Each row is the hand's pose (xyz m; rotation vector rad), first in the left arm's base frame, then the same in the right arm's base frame.
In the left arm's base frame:
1: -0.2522 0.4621 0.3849 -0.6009 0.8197 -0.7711
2: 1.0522 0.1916 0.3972 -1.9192 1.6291 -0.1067
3: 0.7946 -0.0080 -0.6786 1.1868 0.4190 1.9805
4: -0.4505 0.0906 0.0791 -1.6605 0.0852 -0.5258
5: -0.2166 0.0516 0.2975 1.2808 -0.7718 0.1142
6: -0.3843 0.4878 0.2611 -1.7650 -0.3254 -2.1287
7: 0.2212 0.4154 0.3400 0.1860 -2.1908 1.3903
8: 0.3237 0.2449 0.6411 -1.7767 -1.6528 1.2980
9: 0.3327 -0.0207 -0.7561 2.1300 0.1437 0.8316
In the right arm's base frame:
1: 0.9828 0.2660 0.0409 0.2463 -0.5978 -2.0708
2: 0.3721 -0.2104 1.1248 -0.3628 1.2244 -1.9207
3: 0.8622 -1.1379 0.7208 -0.5205 -0.4906 1.1143
4: 0.9099 -0.1077 -0.3139 -1.0685 -0.2668 -2.6681
5: 0.6931 -0.0065 -0.0978 -0.0600 -2.4642 0.3264
6: 1.1084 0.2102 -0.0797 -0.1196 0.0724 2.1800
7: 0.8282 0.0752 0.4507 2.1607 1.6288 -1.0700
8: 0.5025 0.2221 0.5011 2.7566 0.1639 0.3612
9: 1.0313 -1.0808 0.2876 0.4732 -1.3382 1.2160

